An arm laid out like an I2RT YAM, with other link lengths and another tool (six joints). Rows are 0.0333 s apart.
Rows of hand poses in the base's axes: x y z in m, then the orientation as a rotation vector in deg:
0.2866, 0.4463, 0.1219, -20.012, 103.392, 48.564
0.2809, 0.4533, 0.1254, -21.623, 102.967, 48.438
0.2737, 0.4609, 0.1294, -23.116, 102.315, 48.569
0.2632, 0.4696, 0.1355, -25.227, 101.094, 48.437
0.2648, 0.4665, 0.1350, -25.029, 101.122, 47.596
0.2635, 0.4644, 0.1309, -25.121, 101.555, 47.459
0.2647, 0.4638, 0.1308, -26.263, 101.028, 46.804
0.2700, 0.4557, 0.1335, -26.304, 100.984, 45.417
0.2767, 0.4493, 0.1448, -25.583, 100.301, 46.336
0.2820, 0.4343, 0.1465, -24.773, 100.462, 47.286
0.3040, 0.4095, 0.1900, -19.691, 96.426, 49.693
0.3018, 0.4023, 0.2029, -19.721, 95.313, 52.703
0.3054, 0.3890, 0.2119, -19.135, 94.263, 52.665
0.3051, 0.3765, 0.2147, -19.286, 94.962, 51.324
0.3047, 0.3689, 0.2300, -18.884, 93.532, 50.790
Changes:
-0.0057, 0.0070, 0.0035, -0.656, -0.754, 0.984
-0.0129, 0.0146, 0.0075, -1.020, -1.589, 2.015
-0.0234, 0.0233, 0.0136, -1.617, -3.125, 3.293
-0.0218, 0.0202, 0.0131, -2.039, -3.342, 2.707
-0.0231, 0.0181, 0.0090, -2.327, -3.020, 2.728
-0.0219, 0.0175, 0.0089, -3.055, -3.918, 3.122
-0.0166, 0.0094, 0.0116, -3.895, -4.417, 2.403
-0.0099, 0.0030, 0.0229, -2.747, -4.592, 2.350
-0.0046, -0.0120, 0.0246, -1.857, -3.982, 2.317
0.0174, -0.0368, 0.0681, 3.524, -5.706, -0.139
0.0152, -0.0440, 0.0810, 5.744, -5.631, 1.476
0.0188, -0.0573, 0.0900, 6.416, -6.437, 0.989
0.0185, -0.0698, 0.0928, 5.268, -6.336, 0.389
0.0181, -0.0774, 0.1081, 5.708, -7.693, -0.276

